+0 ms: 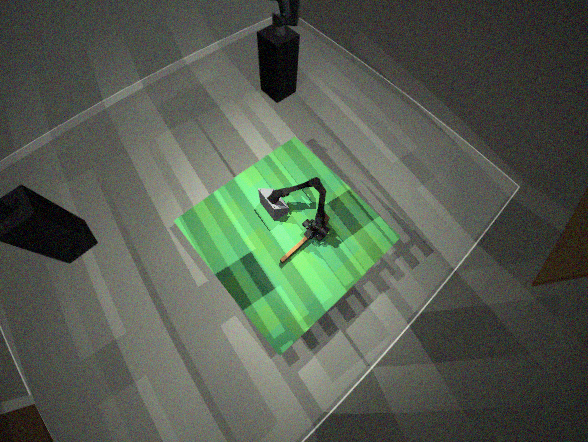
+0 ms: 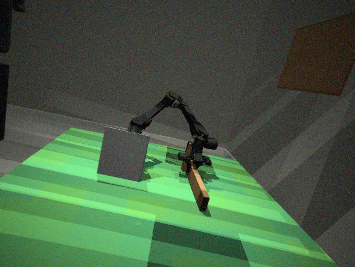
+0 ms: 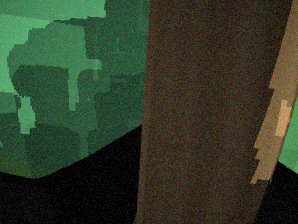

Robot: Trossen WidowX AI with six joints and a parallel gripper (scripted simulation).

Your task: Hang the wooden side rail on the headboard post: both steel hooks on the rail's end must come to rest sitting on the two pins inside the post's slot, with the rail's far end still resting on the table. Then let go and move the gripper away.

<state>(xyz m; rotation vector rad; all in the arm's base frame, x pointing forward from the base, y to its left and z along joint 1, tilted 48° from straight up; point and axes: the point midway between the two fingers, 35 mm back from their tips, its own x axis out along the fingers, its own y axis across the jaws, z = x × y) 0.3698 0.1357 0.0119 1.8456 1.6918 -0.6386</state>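
Right now my gripper tip is 110 mm to the right of the headboard post and 50 mm below it.
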